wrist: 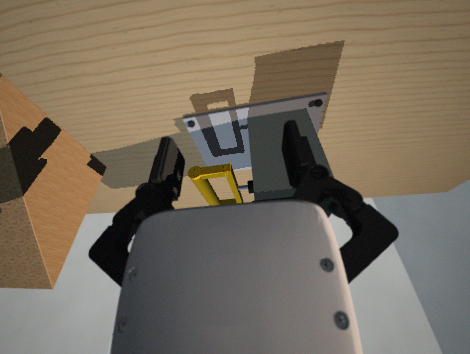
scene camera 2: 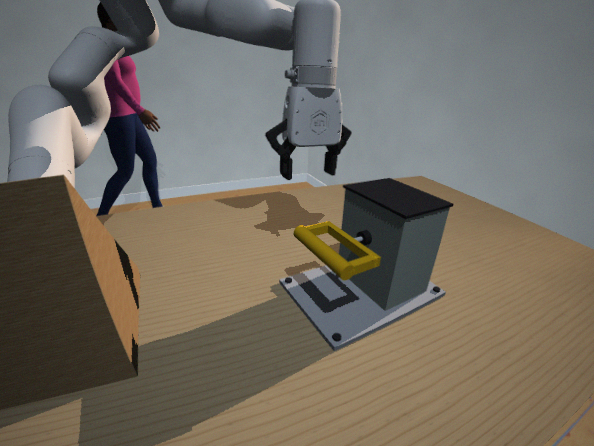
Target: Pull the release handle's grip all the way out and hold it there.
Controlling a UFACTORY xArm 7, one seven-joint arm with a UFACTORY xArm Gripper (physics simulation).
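The release handle is a yellow rectangular loop with a round grip bar (scene camera 2: 322, 252) (wrist: 204, 190) on its outer side. It juts level from the side of a grey-green box (scene camera 2: 420, 255) (wrist: 272, 160) with a black lid. A short stretch of thin metal rod shows between the loop and a black collar (scene camera 2: 366, 237) (wrist: 251, 187) on the box. My gripper (scene camera 2: 308, 173) (wrist: 229, 141) is open and empty, fingers pointing down. It is higher than the handle and apart from it. In the wrist view the gripper body hides the handle's far end.
The box stands on a light bolted base plate (scene camera 2: 350, 325) (wrist: 225, 142) on the wooden table (scene camera 2: 475, 350) (wrist: 150, 60). A large wooden block (scene camera 2: 60, 290) (wrist: 60, 200) is at the left. A person (scene camera 2: 125, 95) in a pink top stands behind the table, near the arm.
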